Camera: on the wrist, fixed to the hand. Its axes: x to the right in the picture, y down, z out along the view.
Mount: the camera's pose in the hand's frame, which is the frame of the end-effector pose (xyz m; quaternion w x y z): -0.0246 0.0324 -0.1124 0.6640 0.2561 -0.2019 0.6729
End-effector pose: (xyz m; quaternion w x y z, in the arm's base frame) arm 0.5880 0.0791 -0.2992 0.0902 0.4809 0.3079 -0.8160
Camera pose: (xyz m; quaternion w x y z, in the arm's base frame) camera 0.6972 0.1159 -0.3311 0.5480 0.3848 -0.3463 -0.6570
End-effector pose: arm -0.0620 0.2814 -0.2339 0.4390 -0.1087 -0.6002 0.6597
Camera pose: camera 0.0134 0.3457 -0.3008 0.2458 0.2304 0.2451 -0.9091
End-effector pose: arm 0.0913 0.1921 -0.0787 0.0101 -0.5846 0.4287 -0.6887
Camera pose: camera -0.0082 0.2493 -0.1121 0.7064 -0.2362 0.4996 -0.4423
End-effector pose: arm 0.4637 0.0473 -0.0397 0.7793 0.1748 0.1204 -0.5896
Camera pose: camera 0.4901 0.1233 -0.1281 0.8937 0.2776 -0.3460 0.0668
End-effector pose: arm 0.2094 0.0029 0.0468 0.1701 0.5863 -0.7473 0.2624
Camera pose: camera 0.1784 0.0944 0.1171 0.3646 0.0170 0.8579 -0.3617
